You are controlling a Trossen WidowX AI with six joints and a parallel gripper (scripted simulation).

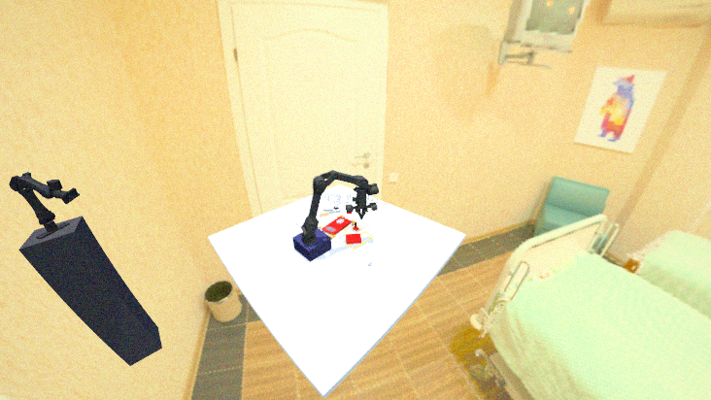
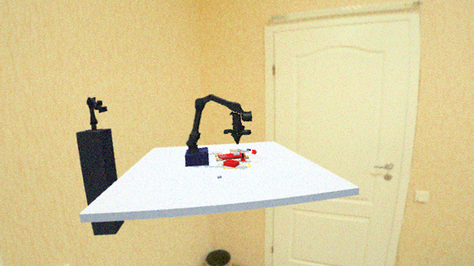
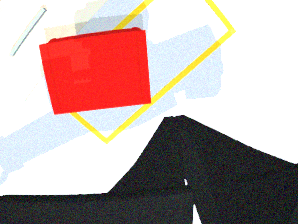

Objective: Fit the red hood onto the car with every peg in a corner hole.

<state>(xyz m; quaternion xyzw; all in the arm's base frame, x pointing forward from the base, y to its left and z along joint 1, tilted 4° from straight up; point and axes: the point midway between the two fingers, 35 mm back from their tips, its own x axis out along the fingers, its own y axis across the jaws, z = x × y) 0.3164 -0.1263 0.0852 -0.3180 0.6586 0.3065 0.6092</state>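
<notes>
Now: gripper tip 140 mm above the red hood, 40 mm past it and 20 mm to the right of it. The rest, counted from my gripper tip: grey item (200 mm to the right, 150 mm below, 140 mm behind).
</notes>
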